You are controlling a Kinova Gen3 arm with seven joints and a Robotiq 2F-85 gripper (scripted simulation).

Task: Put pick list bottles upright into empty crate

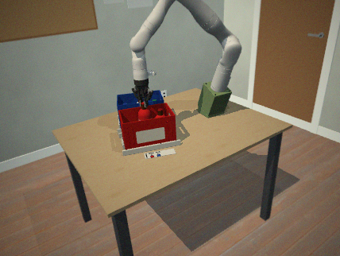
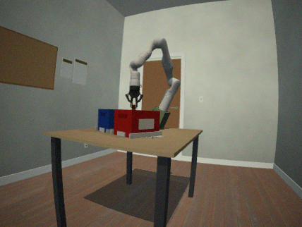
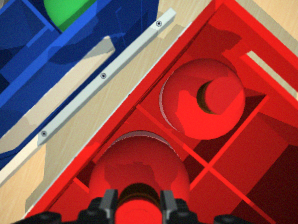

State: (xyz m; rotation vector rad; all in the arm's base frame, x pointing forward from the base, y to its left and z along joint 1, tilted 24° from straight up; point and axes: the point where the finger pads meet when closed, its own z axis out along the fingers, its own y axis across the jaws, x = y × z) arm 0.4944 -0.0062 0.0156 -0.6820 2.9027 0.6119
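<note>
Right now the blue-label bottle is 17 cm to the right of my hand, 12 cm below it and 5 cm ahead of it. The rest, counted from my hand: red crate 13 cm below, 4 cm to the left, 1 cm ahead; then blue crate 19 cm to the right, 13 cm below, 5 cm behind; then green-label bottle 12 cm to the right, 12 cm below, 12 cm behind.
</note>
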